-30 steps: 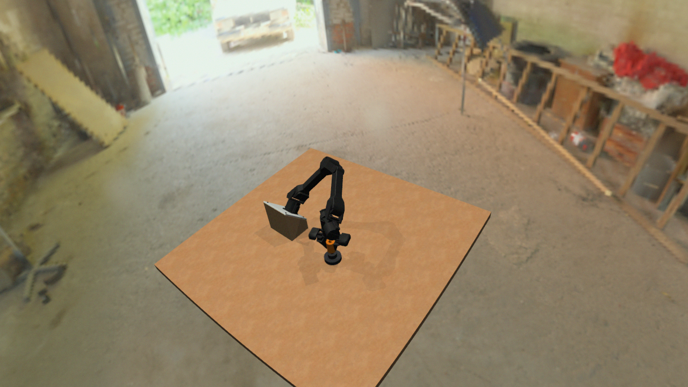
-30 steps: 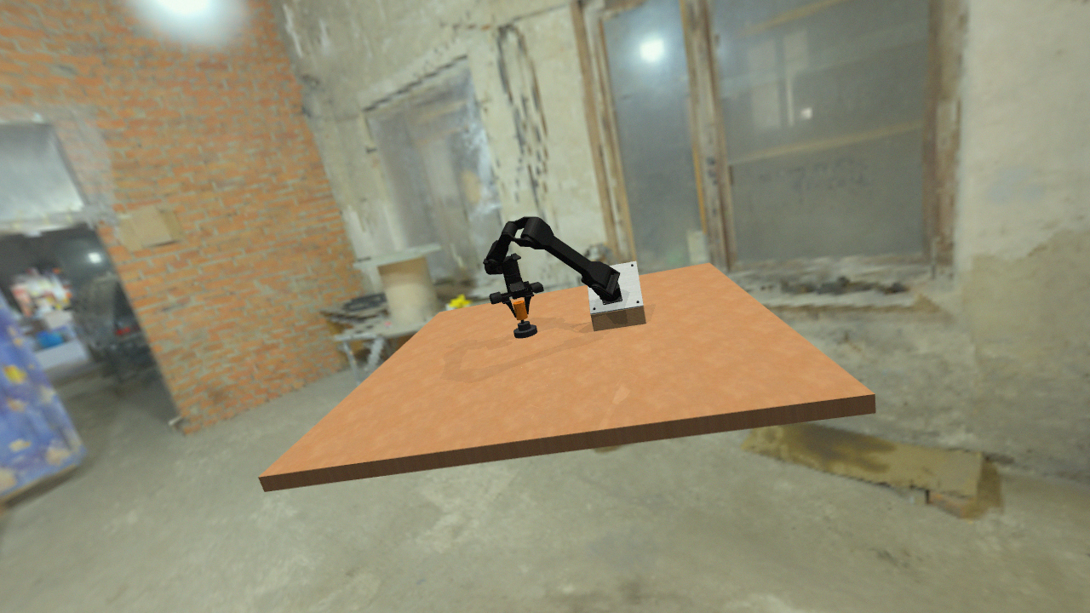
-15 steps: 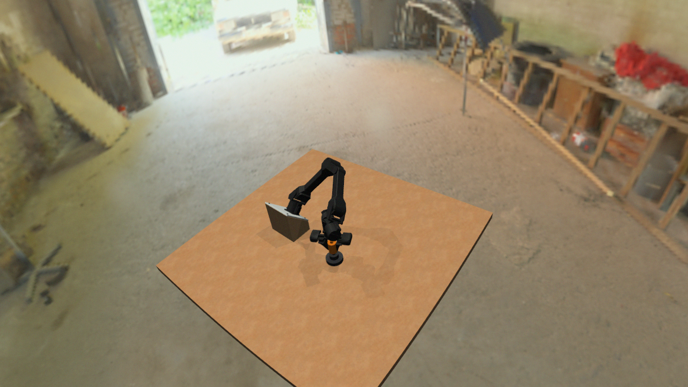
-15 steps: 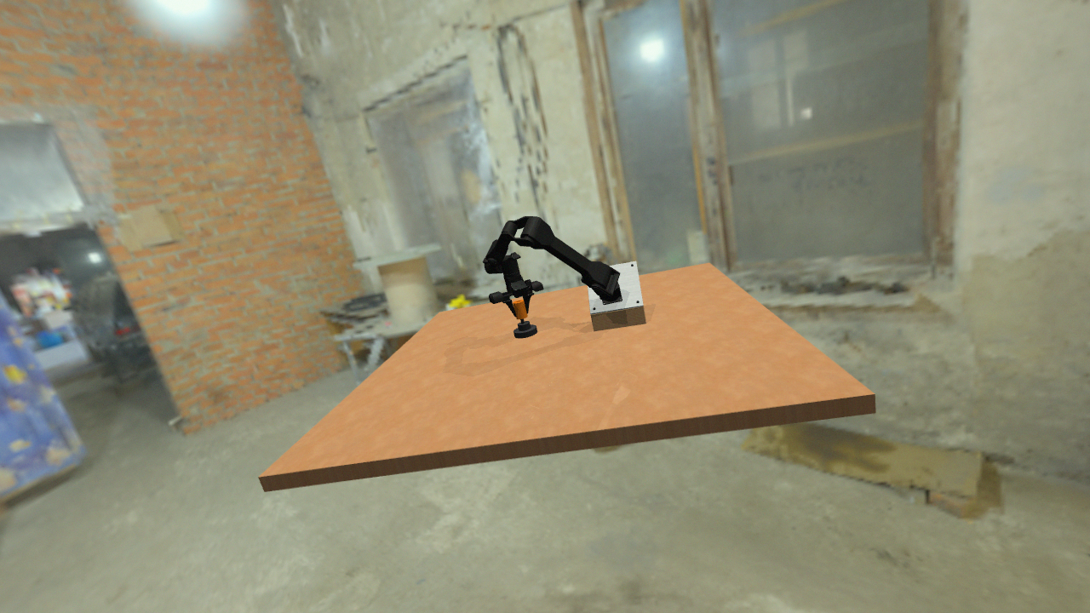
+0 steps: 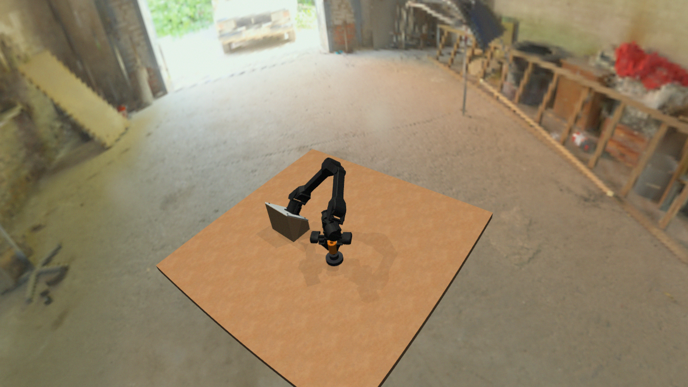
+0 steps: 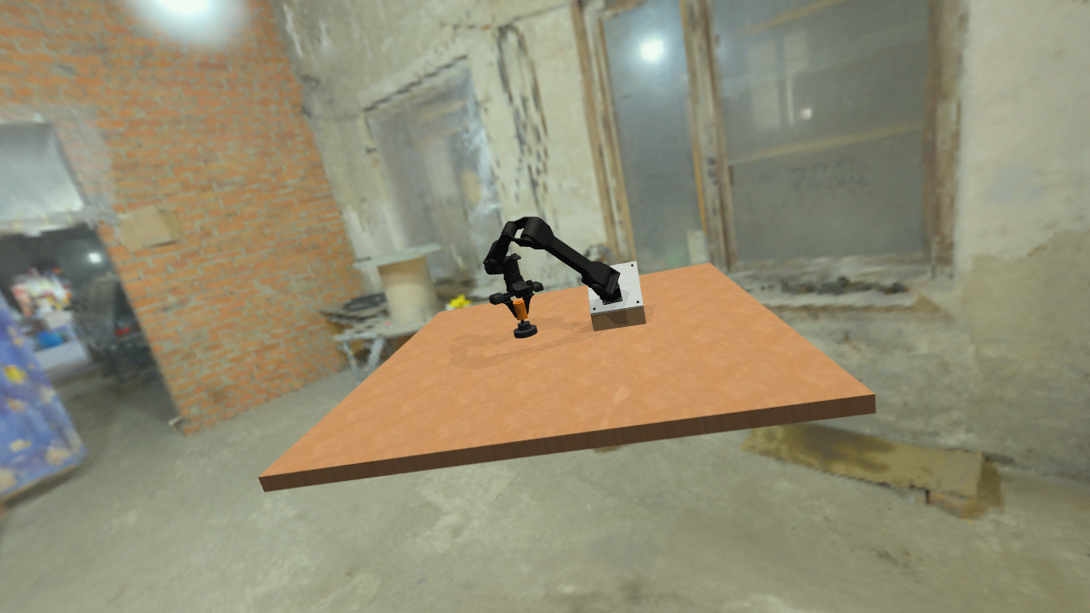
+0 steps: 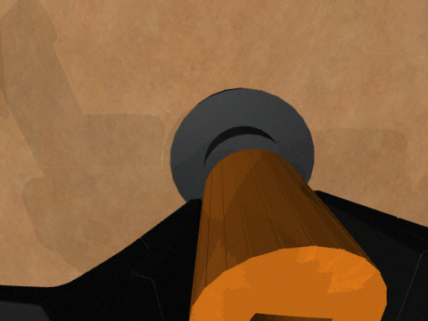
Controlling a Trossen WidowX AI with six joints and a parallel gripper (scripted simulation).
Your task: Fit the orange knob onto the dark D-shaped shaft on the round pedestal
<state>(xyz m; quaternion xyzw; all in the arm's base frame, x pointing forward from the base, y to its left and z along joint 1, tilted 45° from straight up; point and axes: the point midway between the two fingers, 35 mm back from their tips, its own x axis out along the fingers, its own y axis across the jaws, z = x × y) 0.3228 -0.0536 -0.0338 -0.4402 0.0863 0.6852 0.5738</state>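
Now: the orange knob 2 cm above my gripper tip. The rest, counted from my gripper tip: pedestal (4 cm below).
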